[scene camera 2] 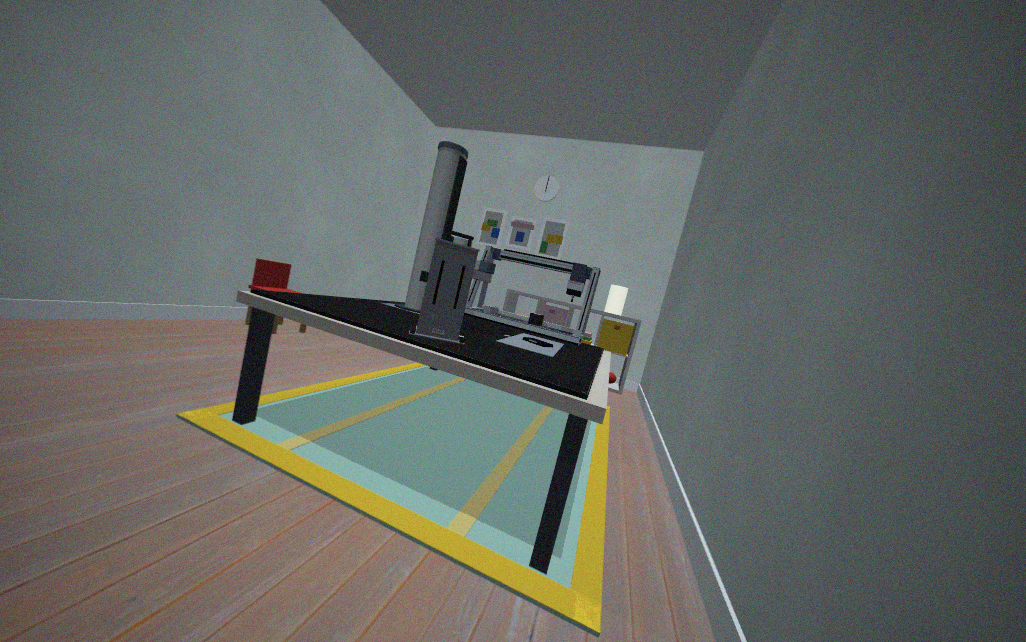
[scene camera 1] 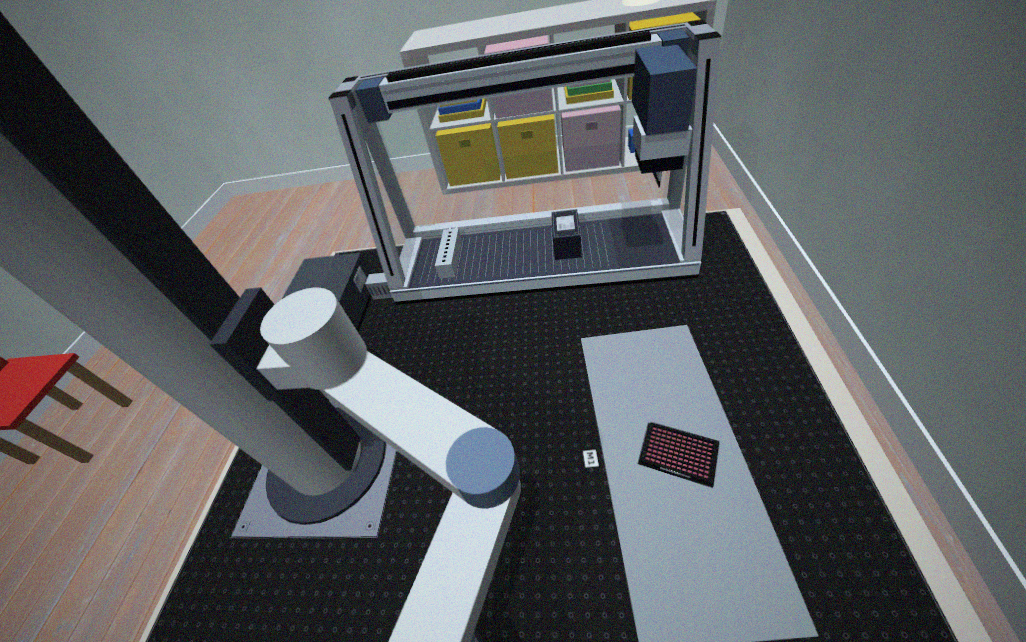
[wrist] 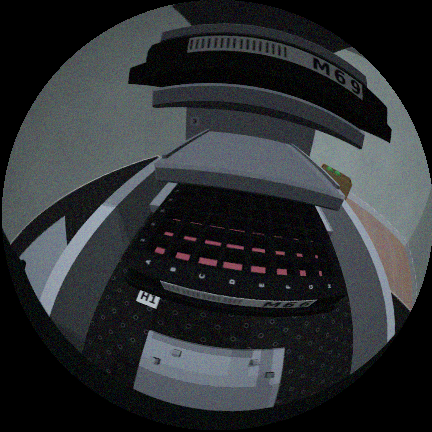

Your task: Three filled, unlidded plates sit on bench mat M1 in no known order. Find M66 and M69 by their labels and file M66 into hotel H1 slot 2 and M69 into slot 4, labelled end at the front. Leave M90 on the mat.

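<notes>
In the wrist view my gripper is shut on the sides of plate M66, level, pink wells up, label facing the camera. Its far part is under a grey shelf of hotel H1; whether it rests on a shelf below is hidden. Plate M69 sits higher in the hotel, label at the front, above the space tagged 3. One plate with pink wells lies on mat M1; its label is too small to read. The gripper is out of scene camera 1's frame and cannot be made out in scene camera 2.
A pale grey nest lies below the held plate, near the H1 tag. The arm's column stands left of the mat. A gantry machine and a dark box stand at the back.
</notes>
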